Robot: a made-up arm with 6 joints.
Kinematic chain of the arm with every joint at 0, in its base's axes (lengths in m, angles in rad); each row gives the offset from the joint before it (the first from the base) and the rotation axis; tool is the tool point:
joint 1: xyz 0 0 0.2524 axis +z
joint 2: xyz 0 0 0 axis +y
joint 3: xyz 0 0 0.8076 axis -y
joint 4: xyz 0 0 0 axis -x
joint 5: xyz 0.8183 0 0 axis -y
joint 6: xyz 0 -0.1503 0 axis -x
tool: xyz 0 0 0
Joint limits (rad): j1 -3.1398..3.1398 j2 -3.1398..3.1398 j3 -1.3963..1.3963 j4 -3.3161..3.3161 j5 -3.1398..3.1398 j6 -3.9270..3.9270
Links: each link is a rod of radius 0.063 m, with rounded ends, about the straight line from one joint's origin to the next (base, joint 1, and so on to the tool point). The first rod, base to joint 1, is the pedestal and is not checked.
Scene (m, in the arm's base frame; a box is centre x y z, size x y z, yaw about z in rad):
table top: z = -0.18
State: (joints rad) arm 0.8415 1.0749 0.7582 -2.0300 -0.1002 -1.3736
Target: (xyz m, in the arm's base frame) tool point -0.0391 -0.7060 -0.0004
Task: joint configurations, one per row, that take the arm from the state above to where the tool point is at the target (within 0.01 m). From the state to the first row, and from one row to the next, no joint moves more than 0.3 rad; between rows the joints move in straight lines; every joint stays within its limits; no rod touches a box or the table.
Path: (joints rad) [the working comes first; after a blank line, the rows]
Joints at the target: -1.6154 0.7900 -0.4384 -1.5201 -0.1002 -1.3736
Straight joint move there: clear.

1: 0.5685 1.0432 0.6252 -1.9733 -0.1002 -1.3736
2: 0.2955 1.0116 0.4923 -1.9167 -0.1002 -1.3736
3: 0.0225 0.9799 0.3593 -1.8600 -0.1002 -1.3736
4: -0.2504 0.9483 0.2264 -1.8034 -0.1002 -1.3736
5: -0.5234 0.9166 0.0934 -1.7467 -0.1002 -1.3736
6: -0.7964 0.8850 -0.0395 -1.6901 -0.1002 -1.3736
7: -1.0694 0.8533 -0.1725 -1.6334 -0.1002 -1.3736
8: -1.3424 0.8217 -0.3054 -1.5768 -0.1002 -1.3736
9: -1.6154 0.7900 -0.4384 -1.5201 -0.1002 -1.3736

